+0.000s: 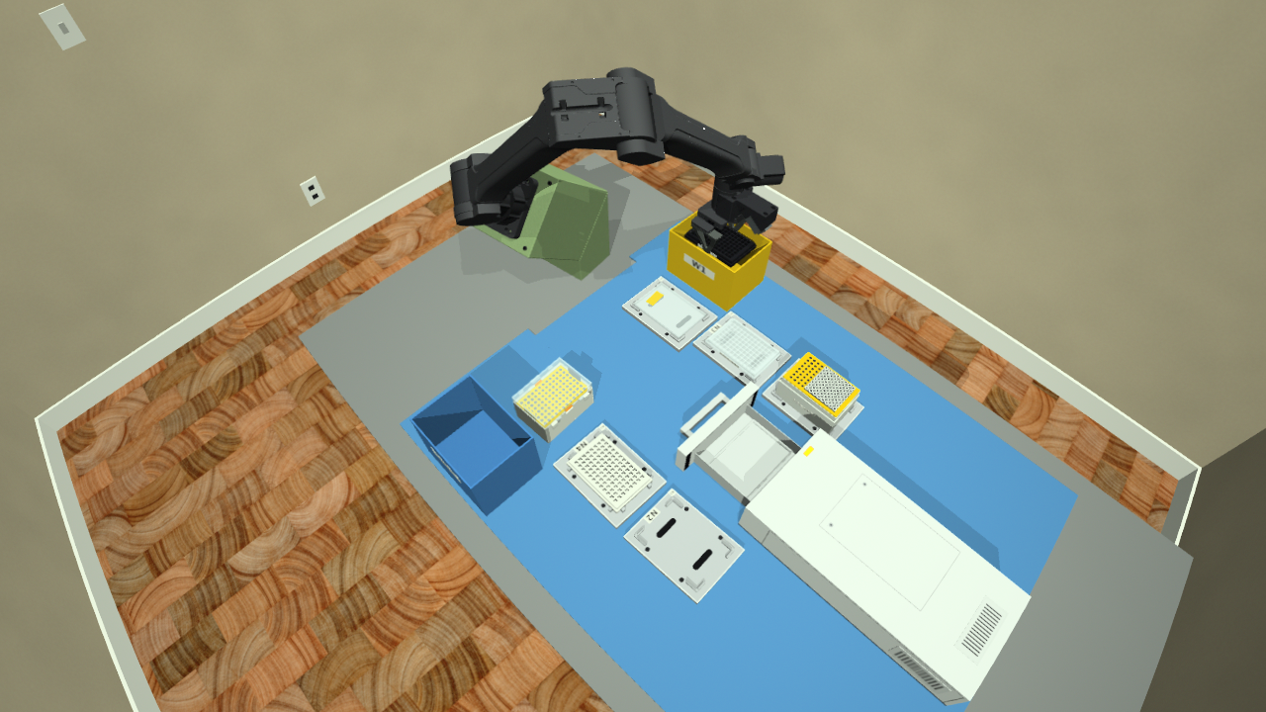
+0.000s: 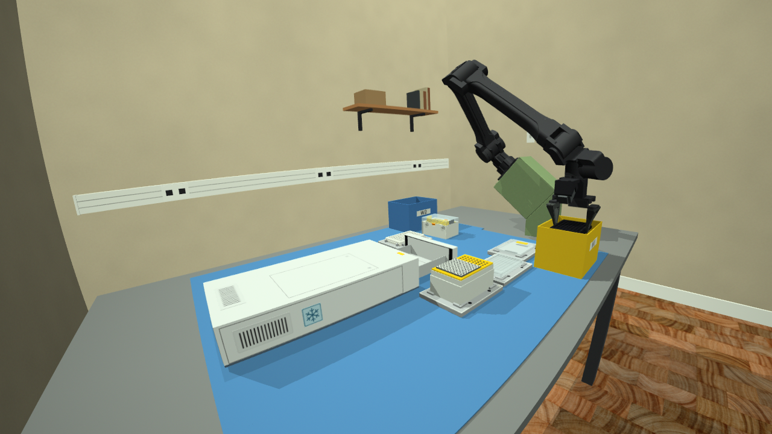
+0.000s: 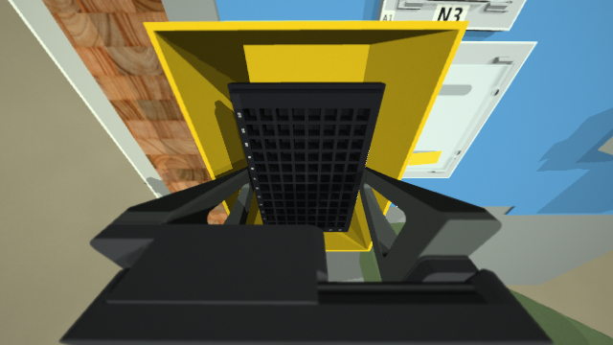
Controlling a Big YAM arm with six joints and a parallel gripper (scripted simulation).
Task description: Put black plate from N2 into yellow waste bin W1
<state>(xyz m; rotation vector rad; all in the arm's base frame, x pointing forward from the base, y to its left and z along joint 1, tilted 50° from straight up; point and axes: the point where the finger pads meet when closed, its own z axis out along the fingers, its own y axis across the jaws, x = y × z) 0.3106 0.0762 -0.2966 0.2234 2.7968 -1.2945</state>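
The black plate is right at my hand. Also, from my hand: yellow waste bin W1 (7 cm below); drawer (32 cm ahead, 37 cm to the right, 7 cm below); yellow-topped tip box (32 cm ahead, 18 cm to the right, 5 cm below).
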